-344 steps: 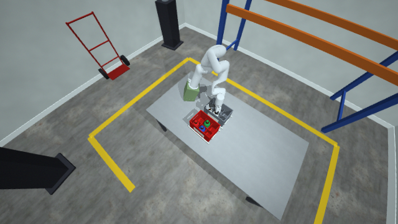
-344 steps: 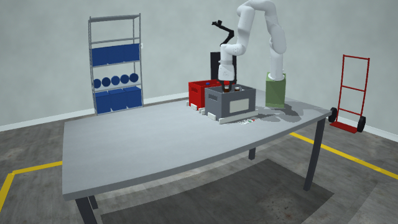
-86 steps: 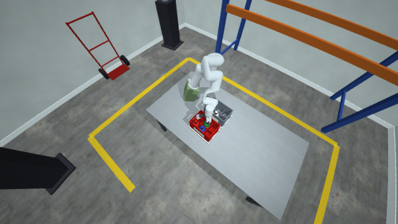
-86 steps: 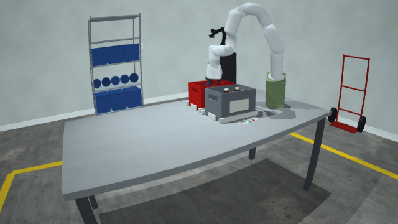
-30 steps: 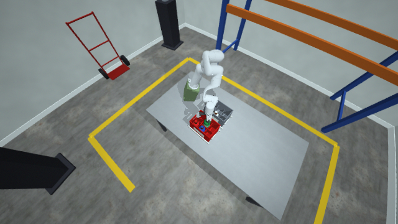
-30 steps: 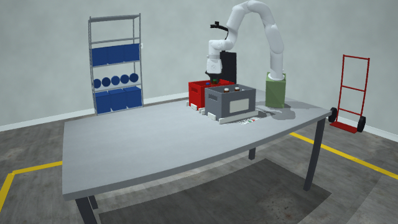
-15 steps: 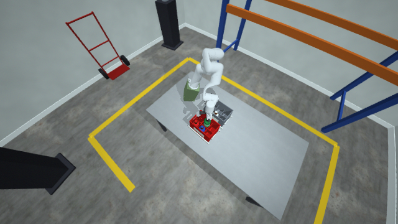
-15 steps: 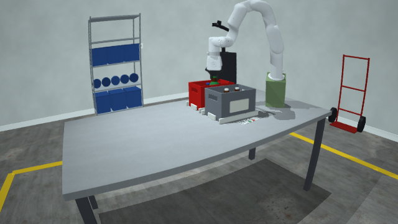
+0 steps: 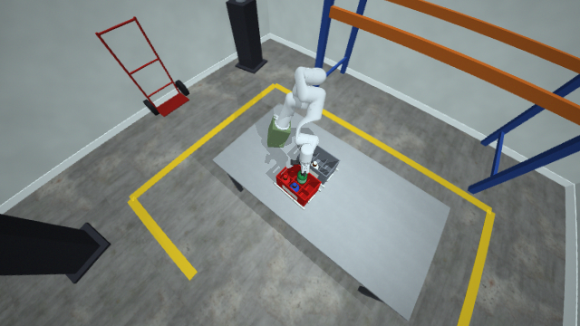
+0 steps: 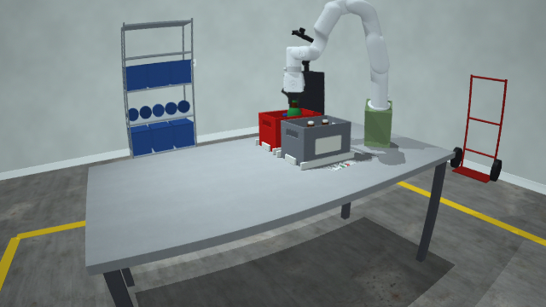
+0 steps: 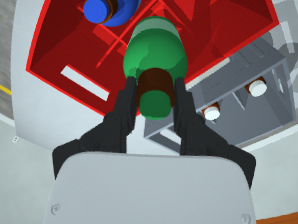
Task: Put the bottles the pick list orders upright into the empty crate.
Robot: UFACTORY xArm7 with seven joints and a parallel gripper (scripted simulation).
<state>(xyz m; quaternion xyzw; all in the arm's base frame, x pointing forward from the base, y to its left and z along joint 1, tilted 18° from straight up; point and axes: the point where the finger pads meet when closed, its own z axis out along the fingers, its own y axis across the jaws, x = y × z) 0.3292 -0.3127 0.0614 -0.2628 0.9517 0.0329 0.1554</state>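
Now: the green-labelled bottle 70 mm below my hand. The rest, counted from my hand: red crate: 160 mm below, 40 mm to the right, 10 mm behind; red bottle: 150 mm below, 100 mm behind, 70 mm to the right; blue-capped bottle: 150 mm below, 90 mm to the right, 20 mm behind.
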